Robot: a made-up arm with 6 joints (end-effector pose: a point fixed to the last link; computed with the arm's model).
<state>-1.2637 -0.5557 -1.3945 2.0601 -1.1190 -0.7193</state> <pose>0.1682 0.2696 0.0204 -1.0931 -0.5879 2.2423</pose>
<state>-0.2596 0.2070 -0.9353 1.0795 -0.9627 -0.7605</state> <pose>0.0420 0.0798 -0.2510 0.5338 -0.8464 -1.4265</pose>
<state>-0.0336 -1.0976 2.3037 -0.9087 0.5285 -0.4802</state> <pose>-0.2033 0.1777 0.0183 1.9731 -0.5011 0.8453</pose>
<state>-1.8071 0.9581 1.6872 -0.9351 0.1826 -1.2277</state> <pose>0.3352 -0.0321 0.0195 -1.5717 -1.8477 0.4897</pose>
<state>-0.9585 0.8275 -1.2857 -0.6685 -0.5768 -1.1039</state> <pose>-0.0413 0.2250 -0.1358 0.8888 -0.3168 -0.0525</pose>
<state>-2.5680 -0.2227 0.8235 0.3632 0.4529 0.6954</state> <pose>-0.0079 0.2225 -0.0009 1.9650 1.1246 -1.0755</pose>
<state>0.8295 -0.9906 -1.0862 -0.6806 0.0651 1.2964</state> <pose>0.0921 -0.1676 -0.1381 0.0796 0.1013 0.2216</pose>
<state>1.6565 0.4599 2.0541 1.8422 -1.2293 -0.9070</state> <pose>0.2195 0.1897 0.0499 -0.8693 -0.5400 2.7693</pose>
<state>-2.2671 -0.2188 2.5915 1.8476 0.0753 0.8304</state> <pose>0.0111 -0.0175 0.0725 1.3642 -0.5314 -0.7620</pose>
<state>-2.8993 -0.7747 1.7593 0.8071 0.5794 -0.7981</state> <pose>-0.1949 0.1070 0.0231 -0.3696 1.2712 -1.4252</pose>
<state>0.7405 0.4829 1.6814 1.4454 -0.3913 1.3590</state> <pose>0.1109 0.0114 0.1764 -0.8201 0.4897 0.3830</pose>
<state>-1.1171 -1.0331 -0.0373 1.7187 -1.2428 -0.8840</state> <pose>0.0540 0.1157 -0.2259 0.0077 1.4550 2.3764</pose>
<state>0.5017 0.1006 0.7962 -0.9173 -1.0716 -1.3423</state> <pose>0.1227 -0.1187 0.2072 -1.6900 -0.2105 2.0131</pose>
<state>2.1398 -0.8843 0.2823 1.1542 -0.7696 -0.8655</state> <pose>0.0309 0.0271 0.3546 0.5650 2.4734 -1.7815</pose>
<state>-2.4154 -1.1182 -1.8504 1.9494 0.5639 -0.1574</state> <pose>0.1433 0.0681 0.2019 -0.9017 -0.1888 -0.6740</pose>
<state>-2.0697 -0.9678 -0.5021 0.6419 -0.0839 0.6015</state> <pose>0.1022 0.3037 0.1076 -2.5071 0.3855 1.4575</pose>
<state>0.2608 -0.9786 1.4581 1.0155 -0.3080 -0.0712</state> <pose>-0.1560 -0.1233 0.0274 -1.3233 -1.9920 -0.5735</pose>
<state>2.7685 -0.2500 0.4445 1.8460 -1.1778 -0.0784</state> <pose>0.0843 0.1918 0.2266 -1.2123 -0.7285 2.4921</pose>
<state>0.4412 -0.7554 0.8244 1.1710 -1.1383 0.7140</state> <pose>-0.0527 -0.2348 0.0094 -0.8681 -1.1898 0.6151</pose>
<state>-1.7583 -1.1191 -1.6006 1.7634 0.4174 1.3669</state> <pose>0.1089 0.2578 0.0999 -0.5737 0.5654 -0.6318</pose>
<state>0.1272 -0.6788 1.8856 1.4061 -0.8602 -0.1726</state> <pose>-0.1125 -0.0466 0.1254 -1.6808 -1.7884 0.4341</pose>
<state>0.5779 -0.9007 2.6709 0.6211 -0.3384 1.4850</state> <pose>-0.1595 0.0712 -0.0770 -1.7670 -0.7679 -1.0988</pose>
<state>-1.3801 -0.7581 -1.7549 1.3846 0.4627 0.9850</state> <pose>0.0887 0.2303 0.0601 -1.4723 -0.1196 -0.4053</pose>
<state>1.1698 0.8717 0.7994 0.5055 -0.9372 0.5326</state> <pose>0.1733 -0.0733 0.2818 -1.4942 0.9630 0.4972</pose>
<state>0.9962 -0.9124 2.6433 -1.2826 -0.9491 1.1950</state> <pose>-0.0792 0.0622 -0.1698 0.6751 0.0816 2.7799</pose>
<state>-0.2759 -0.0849 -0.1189 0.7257 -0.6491 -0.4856</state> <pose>0.0481 -0.0959 -0.2269 0.0722 -1.0686 -0.7149</pose>
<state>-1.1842 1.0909 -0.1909 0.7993 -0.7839 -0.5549</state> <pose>0.0275 0.1441 -0.2152 0.9670 -0.0277 -0.3364</pose>
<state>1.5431 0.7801 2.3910 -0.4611 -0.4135 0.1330</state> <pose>0.2051 0.2073 -0.0373 1.5091 -0.4637 -0.6093</pose>
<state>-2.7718 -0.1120 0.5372 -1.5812 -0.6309 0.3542</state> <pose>-0.0403 0.2273 -0.0555 0.8697 0.0256 1.0506</pose>
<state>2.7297 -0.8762 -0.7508 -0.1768 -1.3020 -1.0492</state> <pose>0.1764 0.0723 0.3323 0.9800 0.6958 -2.8372</pose>
